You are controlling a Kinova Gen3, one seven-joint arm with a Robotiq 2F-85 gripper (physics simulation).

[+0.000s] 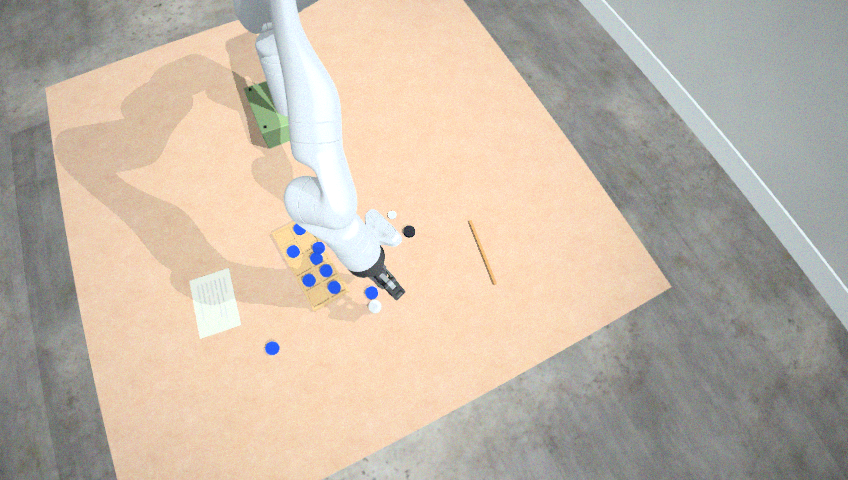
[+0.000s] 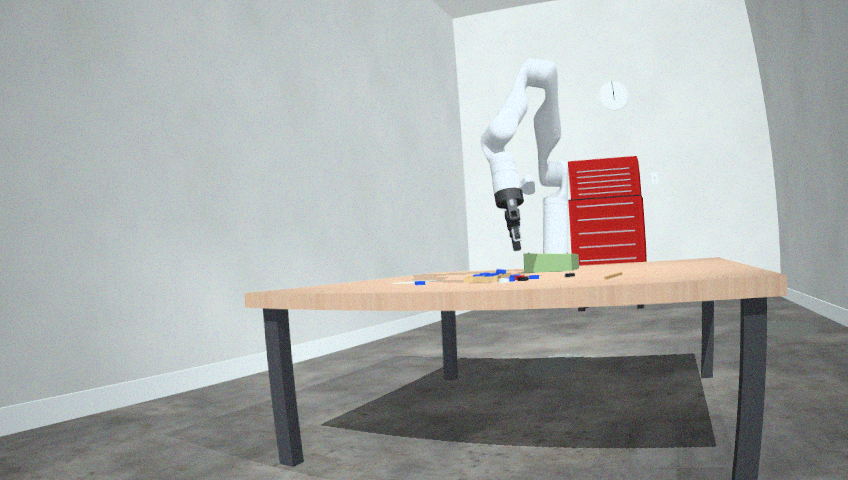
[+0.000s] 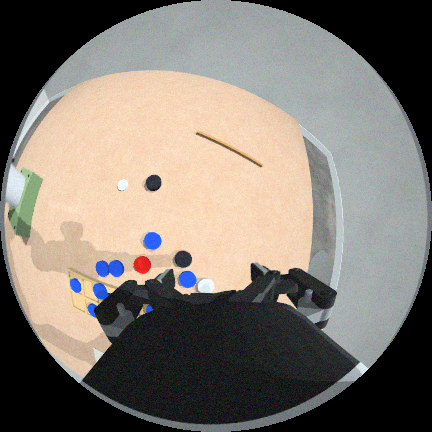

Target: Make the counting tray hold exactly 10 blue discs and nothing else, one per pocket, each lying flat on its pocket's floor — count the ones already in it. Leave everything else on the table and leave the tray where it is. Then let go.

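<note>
The wooden counting tray holds several blue discs, partly hidden by the arm and gripper. Two of them, one disc and its neighbour, look close together or overlapping; whether both lie flat is unclear. Outside the tray, one blue disc lies beside a white disc. Another blue disc lies apart, and a touching pair lies next to the tray. A far blue disc lies alone. My gripper is open and empty, high above the table.
A red disc and a black disc lie among the loose blue ones. Another black disc and a small white one lie farther off. A stick, a paper and the green base block stand apart.
</note>
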